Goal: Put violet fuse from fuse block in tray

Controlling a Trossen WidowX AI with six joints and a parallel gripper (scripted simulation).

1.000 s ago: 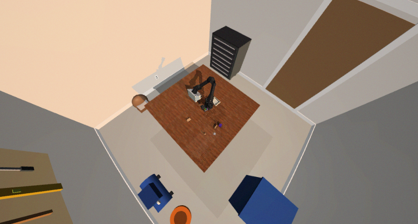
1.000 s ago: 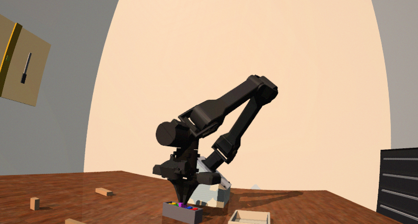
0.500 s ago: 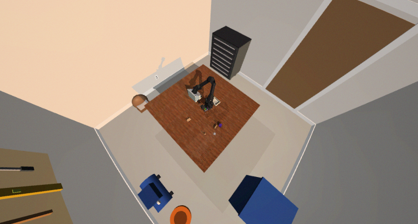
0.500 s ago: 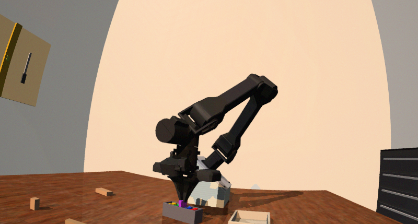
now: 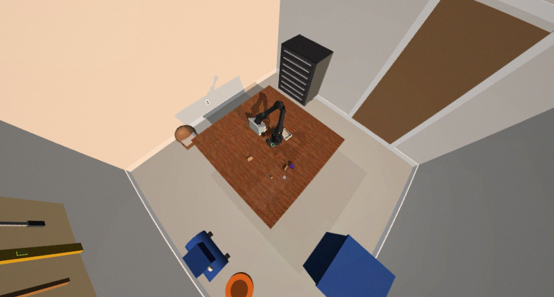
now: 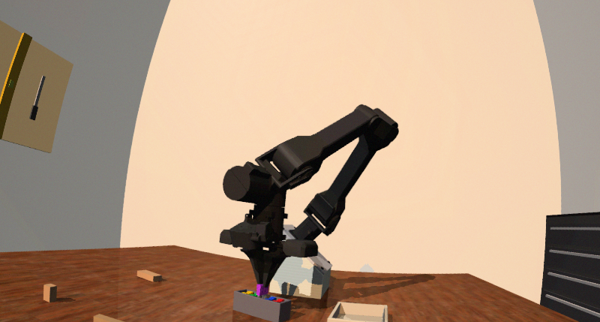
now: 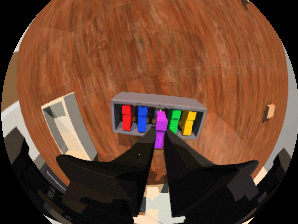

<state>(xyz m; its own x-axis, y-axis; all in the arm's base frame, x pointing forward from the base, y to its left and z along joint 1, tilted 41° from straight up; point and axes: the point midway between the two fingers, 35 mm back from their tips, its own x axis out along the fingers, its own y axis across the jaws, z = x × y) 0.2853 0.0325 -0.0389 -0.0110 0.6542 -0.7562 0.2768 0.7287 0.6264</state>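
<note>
The green fuse lies 40 mm below my gripper tip and 20 mm to the right of it. Round my gripper tip: violet fuse 10 mm below; blue fuse 40 mm below, 20 mm to the left, 10 mm ahead; yellow fuse 40 mm below, 30 mm to the right, 10 mm behind.
</note>
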